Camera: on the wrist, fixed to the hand. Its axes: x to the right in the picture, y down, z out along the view.
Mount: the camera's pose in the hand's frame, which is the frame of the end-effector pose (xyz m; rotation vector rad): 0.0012 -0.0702 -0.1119 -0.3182 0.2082 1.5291
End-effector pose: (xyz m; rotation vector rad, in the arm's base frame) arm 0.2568 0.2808 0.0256 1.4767 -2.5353 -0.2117
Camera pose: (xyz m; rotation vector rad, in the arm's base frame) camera 0.3425 0.2427 0.1186 -0.6601 -2.5014 -0.1557
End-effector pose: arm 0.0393 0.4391 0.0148 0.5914 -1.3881 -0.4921
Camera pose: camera 0.1519 0.3957 -0.0389 -0.7037 -1.1507 0.5744
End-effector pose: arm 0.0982 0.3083 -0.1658 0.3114 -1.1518 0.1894
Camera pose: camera 0.2169 0.2800 -0.2163 -0.9200 -0.9734 1.3151
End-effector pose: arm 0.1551 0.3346 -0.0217 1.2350 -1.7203 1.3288
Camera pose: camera 0.2131 0.4374 0.0376 -0.6610 -2.5881 1.6395
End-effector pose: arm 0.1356 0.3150 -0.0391 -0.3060 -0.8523 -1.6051
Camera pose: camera 0.0989 0.2388 -0.1406 -0.7570 -0.0266 -0.2847
